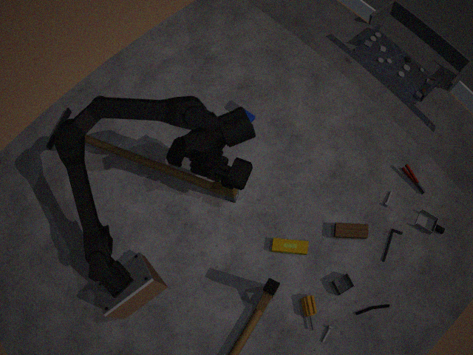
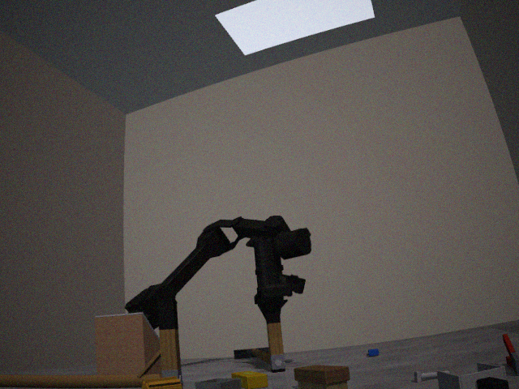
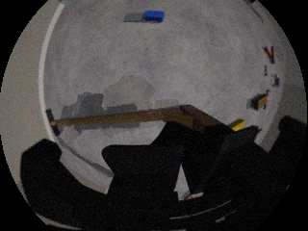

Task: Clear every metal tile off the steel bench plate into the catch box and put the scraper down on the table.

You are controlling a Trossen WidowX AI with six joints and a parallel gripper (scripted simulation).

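The long scraper lies 9 cm behind my gripper tip, 22 cm to the left of it and 2 cm below it. Also, from my gripper tip: grey box: 1 cm ahead, 41 cm to the right, 7 cm below; yellow-handled tool: 9 cm behind, 39 cm to the right, 6 cm below; yellow block: 25 cm to the right, 6 cm below.
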